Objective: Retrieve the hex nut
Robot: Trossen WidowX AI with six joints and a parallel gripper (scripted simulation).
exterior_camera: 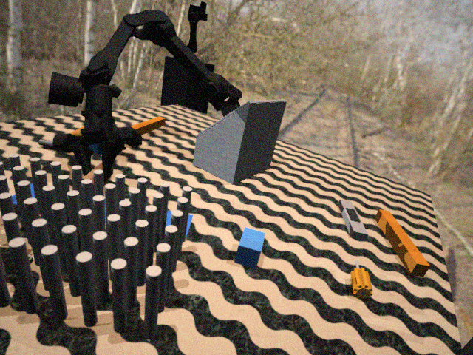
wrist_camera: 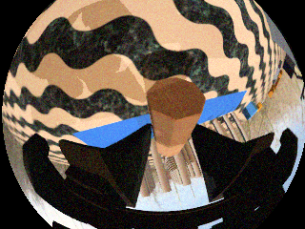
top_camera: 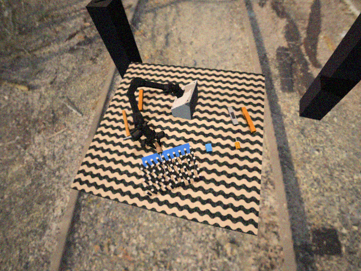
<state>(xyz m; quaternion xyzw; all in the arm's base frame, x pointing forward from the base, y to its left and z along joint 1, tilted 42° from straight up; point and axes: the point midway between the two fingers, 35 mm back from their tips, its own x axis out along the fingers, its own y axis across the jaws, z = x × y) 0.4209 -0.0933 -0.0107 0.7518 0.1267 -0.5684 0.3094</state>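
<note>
Now: the blue taped strip 30 mm ahead of my gripper tip, 60 mm to the left of it and 40 mm below it. From my gripper tip the other things lie so: red-handled tool: 250 mm behind, 320 mm to the right, 30 mm below; small orange screwdriver: 180 mm behind, 540 mm to the left, 20 mm below; hook tool: 90 mm ahead, 60 mm to the left, 10 mm below.
</note>
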